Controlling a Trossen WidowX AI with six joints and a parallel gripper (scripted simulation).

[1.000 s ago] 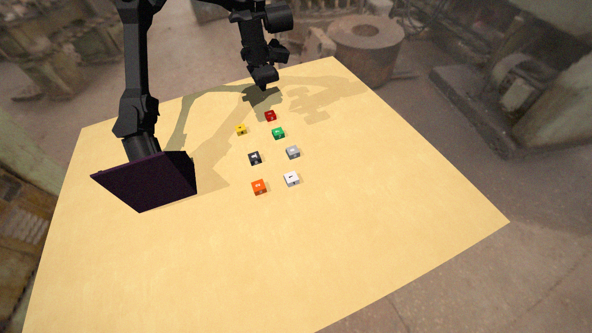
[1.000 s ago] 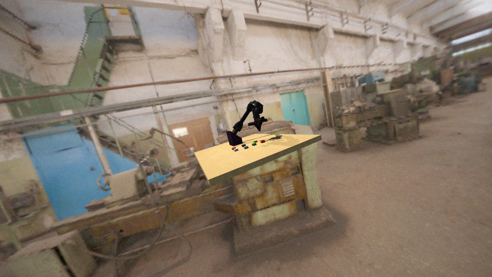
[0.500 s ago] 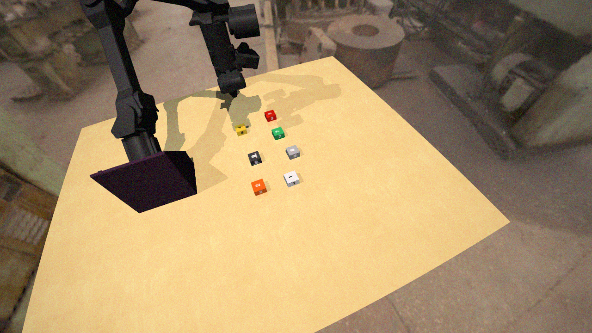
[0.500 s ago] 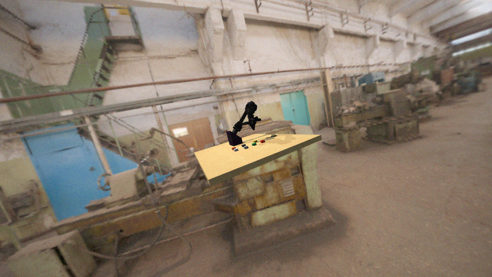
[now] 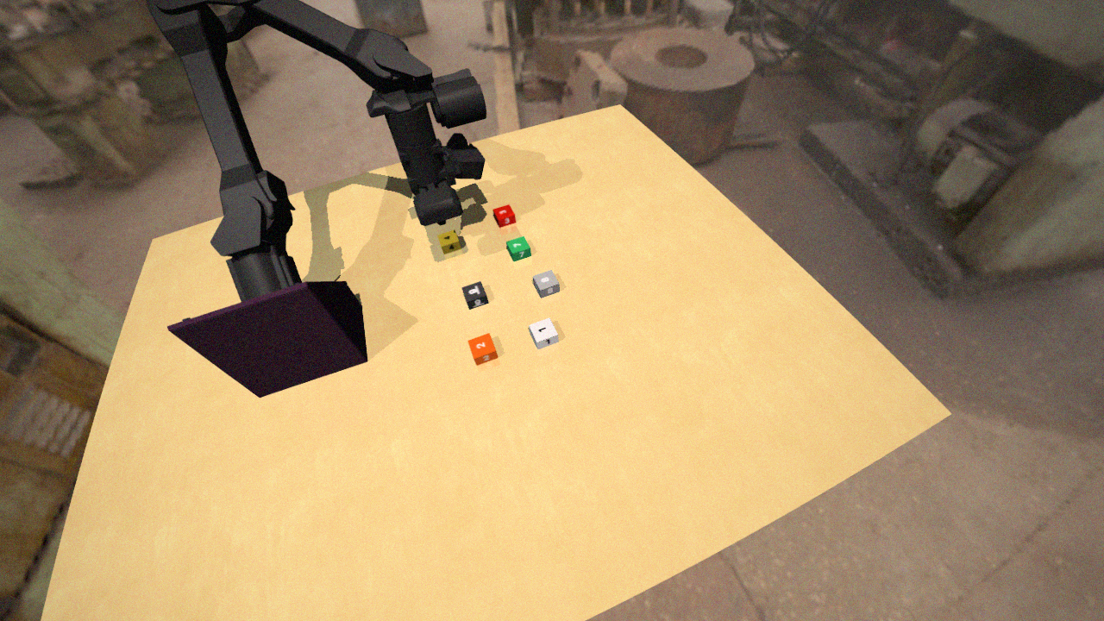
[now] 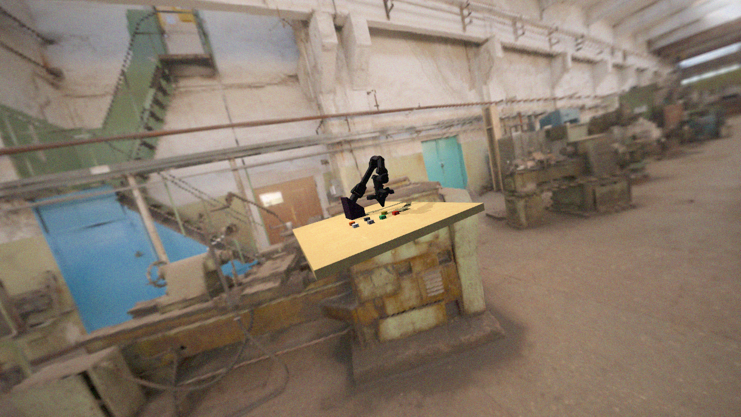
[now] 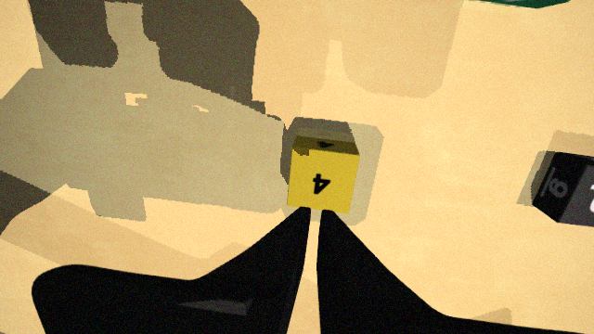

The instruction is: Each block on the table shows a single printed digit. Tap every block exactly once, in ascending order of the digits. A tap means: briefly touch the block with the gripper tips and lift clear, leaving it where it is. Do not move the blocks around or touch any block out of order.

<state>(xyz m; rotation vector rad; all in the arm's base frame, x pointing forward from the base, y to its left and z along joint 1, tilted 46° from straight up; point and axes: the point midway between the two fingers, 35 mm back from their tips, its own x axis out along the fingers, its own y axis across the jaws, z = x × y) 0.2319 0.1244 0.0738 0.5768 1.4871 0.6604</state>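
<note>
My gripper tip is 4 cm above the yellow 4 block. The rest, counted from my gripper tip: red 3 block (11 cm ahead, 4 cm below, 3 cm to the left); then black 9 block (14 cm to the right, 4 cm below, 2 cm ahead); then green 7 block (11 cm ahead, 7 cm to the right, 4 cm below).
</note>
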